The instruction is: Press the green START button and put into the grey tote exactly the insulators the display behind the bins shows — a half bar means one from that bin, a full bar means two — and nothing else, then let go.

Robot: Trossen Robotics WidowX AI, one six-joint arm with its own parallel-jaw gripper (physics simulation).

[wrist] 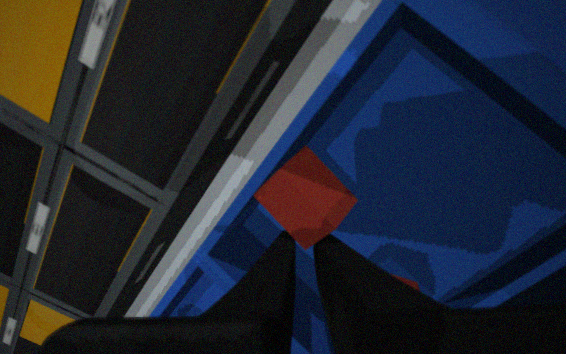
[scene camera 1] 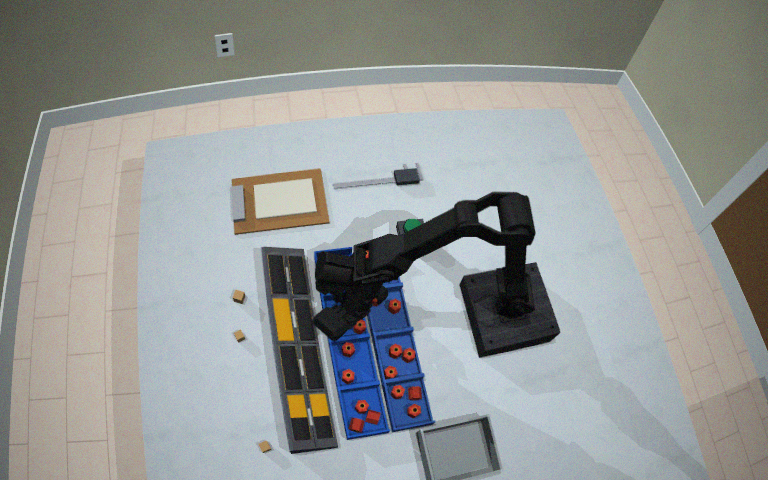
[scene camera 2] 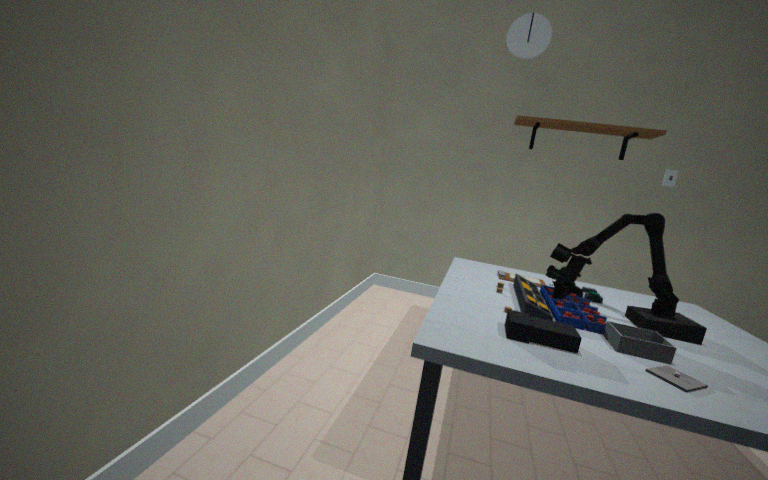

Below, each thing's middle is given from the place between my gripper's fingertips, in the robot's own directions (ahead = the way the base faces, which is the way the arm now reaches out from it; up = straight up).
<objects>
Right now my hand is 210 mm past the grey tote (scene camera 1: pixel 467 442), 310 mm to the right of it and 10 mm below it. Round my hand: grey caliper (scene camera 1: pixel 405 176): 150 mm behind, 410 mm to the right, 10 mm below.
</objects>
